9 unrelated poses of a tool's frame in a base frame.
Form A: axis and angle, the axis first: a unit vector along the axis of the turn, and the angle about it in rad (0 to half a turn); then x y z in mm.
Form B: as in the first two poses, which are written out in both.
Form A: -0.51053, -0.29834, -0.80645, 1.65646, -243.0, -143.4, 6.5
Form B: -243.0, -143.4, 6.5, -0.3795, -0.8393, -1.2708
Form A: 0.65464, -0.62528, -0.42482, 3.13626, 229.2, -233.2, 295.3
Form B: 229.2, -233.2, 295.3, 2.4448, 0.5858, -1.7431
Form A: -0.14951, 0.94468, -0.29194, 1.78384, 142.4, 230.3, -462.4
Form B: 142.4, 230.3, -462.4, -1.7924, 1.0561, -1.9547
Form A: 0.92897, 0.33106, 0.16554, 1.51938, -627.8, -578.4, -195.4
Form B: -627.8, -578.4, -195.4, 1.4920, 0.1858, 0.4837
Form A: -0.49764, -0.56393, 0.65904, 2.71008, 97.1, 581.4, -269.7
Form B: 97.1, 581.4, -269.7, -1.6572, 0.4006, 2.0637
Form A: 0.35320, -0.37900, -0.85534, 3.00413, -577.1, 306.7, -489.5
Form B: -577.1, 306.7, -489.5, 0.9795, 0.5817, -2.6645
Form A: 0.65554, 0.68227, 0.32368, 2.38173, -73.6, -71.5, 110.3
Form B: -73.6, -71.5, 110.3, 2.1498, 0.1041, 1.5544
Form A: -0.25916, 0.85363, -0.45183, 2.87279, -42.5, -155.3, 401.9
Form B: -42.5, -155.3, 401.9, -2.1690, -0.0033, -2.5538
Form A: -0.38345, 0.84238, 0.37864, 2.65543, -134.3, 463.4, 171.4
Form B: -134.3, 463.4, 171.4, 2.5397, 0.7304, -2.5235
